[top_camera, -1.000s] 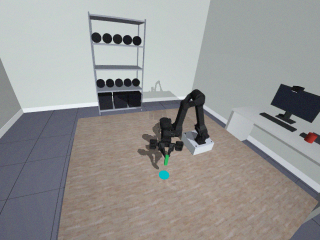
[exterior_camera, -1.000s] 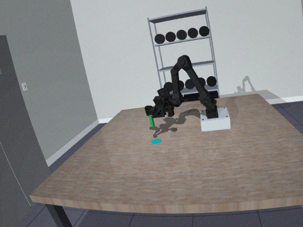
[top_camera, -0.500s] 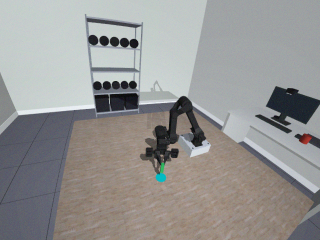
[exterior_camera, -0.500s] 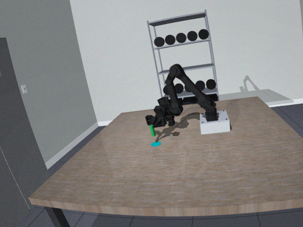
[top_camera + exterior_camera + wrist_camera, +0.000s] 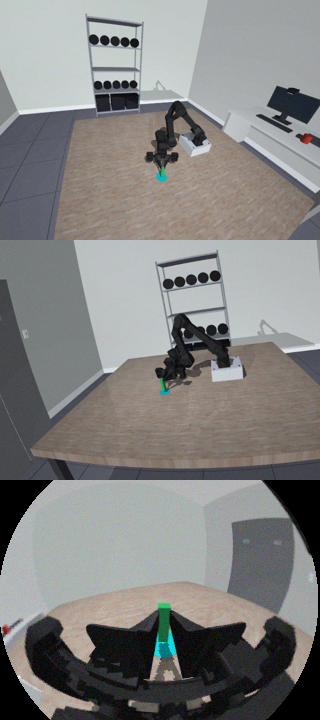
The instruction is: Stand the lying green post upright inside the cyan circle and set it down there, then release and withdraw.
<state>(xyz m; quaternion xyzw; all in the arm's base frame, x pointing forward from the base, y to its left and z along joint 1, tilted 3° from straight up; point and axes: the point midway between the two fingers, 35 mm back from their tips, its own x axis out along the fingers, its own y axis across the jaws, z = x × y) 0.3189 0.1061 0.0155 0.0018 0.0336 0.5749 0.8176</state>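
Now: the cyan circle 70 mm below my gripper tip. From my gripper tip the other things lie so: green post (20 mm below).
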